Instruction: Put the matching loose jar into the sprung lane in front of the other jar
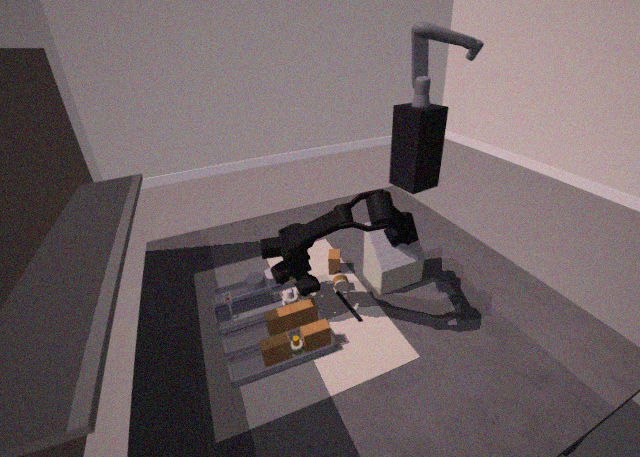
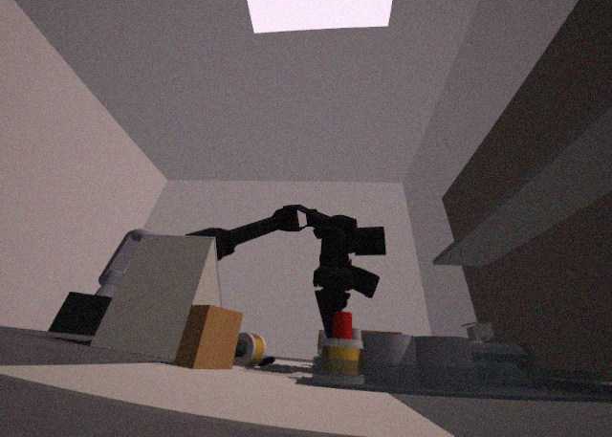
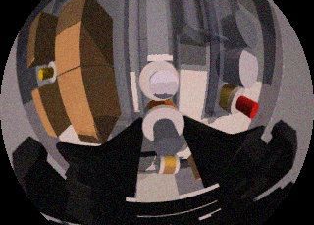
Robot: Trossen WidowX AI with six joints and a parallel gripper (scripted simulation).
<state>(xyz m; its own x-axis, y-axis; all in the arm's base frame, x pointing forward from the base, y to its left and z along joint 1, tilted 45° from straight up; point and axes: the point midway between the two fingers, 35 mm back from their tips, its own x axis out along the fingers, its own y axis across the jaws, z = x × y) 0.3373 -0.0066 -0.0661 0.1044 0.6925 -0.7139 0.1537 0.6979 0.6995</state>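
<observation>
The black rod lies 110 mm behind my gripper tip, 90 mm to the left of it and 40 mm below it. Also, from my gripper tip: grey pusher lane (150 mm ahead, 50 mm to the right, 30 mm below).
</observation>
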